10 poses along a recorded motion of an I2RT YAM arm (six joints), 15 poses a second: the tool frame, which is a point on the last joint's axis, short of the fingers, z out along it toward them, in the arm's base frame.
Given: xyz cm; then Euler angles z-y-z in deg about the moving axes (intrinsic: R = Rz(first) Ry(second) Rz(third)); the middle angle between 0 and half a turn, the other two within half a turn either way.
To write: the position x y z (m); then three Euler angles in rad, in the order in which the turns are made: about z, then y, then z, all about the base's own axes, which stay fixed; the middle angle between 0 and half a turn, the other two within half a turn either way. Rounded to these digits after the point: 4 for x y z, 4 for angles.
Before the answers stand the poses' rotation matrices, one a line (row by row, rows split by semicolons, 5 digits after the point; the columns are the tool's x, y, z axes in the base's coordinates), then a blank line. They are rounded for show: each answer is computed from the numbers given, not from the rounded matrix.
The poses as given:
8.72 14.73 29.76 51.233 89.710 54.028
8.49 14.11 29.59 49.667 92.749 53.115
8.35 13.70 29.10 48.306 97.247 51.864
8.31 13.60 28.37 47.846 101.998 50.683
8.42 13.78 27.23 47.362 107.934 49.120
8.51 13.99 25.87 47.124 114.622 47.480
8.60 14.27 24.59 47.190 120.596 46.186
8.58 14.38 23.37 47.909 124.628 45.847
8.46 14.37 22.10 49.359 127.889 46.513
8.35 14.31 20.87 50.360 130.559 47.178
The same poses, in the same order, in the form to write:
-0.62915 -0.46055 0.62615; 0.50907 0.36460 0.77969; -0.58738 0.80929 0.00506
-0.62835 -0.43271 0.64648; 0.49574 0.41772 0.76142; -0.59952 0.79892 -0.04796
-0.63914 -0.39512 0.65984; 0.46501 0.48484 0.74074; -0.61260 0.78026 -0.12615
-0.66194 -0.36179 0.65646; 0.42157 0.54446 0.72515; -0.61977 0.75675 -0.20788
-0.69272 -0.32377 0.64445; 0.36389 0.61459 0.69990; -0.62268 0.71935 -0.30792
-0.73171 -0.28634 0.61855; 0.29514 0.68489 0.66620; -0.61440 0.67003 -0.41663
-0.76883 -0.25830 0.58496; 0.23186 0.73992 0.63148; -0.59593 0.62113 -0.50898
-0.79776 -0.24363 0.55157; 0.18720 0.76947 0.61063; -0.57318 0.59039 -0.56825
-0.82581 -0.23199 0.51402; 0.15185 0.78633 0.59885; -0.54312 0.57259 -0.61413
-0.84679 -0.21917 0.48468; 0.12757 0.80090 0.58505; -0.51641 0.55724 -0.65023

0.0872 0.1473 0.2976 0.9430 1.5657 0.8942
0.0849 0.1411 0.2959 0.9270 1.6188 0.8669
0.0835 0.1370 0.2910 0.9052 1.6973 0.8431
0.0831 0.1360 0.2837 0.8846 1.7802 0.8351
0.0842 0.1378 0.2723 0.8573 1.8838 0.8266
0.0851 0.1399 0.2587 0.8287 2.0005 0.8225
0.0860 0.1427 0.2459 0.8061 2.1048 0.8236
0.0858 0.1438 0.2337 0.8002 2.1752 0.8362
0.0846 0.1437 0.2210 0.8118 2.2321 0.8615
0.0835 0.1431 0.2087 0.8234 2.2787 0.8789

